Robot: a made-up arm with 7 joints.
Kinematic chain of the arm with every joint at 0, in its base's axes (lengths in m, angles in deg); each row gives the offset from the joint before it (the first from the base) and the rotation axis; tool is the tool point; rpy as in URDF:
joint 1: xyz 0 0 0.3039 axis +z
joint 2: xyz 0 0 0 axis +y
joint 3: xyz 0 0 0.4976 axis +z
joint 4: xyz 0.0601 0 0 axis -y
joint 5: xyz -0.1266 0 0.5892 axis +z
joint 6: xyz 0 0 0 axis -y
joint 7: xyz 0.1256 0 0 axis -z
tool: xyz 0 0 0 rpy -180 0 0
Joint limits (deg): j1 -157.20..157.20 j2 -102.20..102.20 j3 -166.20..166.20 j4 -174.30..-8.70 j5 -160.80..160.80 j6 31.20..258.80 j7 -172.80..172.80
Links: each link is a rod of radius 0.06 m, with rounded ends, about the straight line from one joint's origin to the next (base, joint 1, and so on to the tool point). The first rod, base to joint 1, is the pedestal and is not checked.
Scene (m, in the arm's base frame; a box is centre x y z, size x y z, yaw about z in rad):
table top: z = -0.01
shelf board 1: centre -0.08 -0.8 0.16 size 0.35 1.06 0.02 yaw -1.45
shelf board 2: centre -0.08 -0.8 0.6 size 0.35 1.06 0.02 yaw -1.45
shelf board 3: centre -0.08 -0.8 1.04 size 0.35 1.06 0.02 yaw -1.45
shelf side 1: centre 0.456 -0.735 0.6 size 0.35 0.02 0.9 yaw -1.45
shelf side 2: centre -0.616 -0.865 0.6 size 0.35 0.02 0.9 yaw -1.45
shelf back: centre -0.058 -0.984 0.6 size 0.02 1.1 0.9 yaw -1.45
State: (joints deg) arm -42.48 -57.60 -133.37 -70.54 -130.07 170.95 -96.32
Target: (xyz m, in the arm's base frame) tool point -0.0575 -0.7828 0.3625
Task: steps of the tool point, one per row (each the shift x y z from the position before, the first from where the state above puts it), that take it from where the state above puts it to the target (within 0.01 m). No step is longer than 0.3 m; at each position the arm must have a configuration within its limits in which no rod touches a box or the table.
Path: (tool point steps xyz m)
1: 0.0674 -0.2598 -0.0537
2: 0.1504 -0.2151 -0.0229
3: 0.2067 -0.1373 0.0017
4: 0.2250 -0.0426 0.0159
5: 0.2023 0.0502 0.0191
6: -0.0022 -0.1211 -0.0055
7: 0.0142 -0.1186 -0.0020
8: 0.0307 -0.1121 0.0075

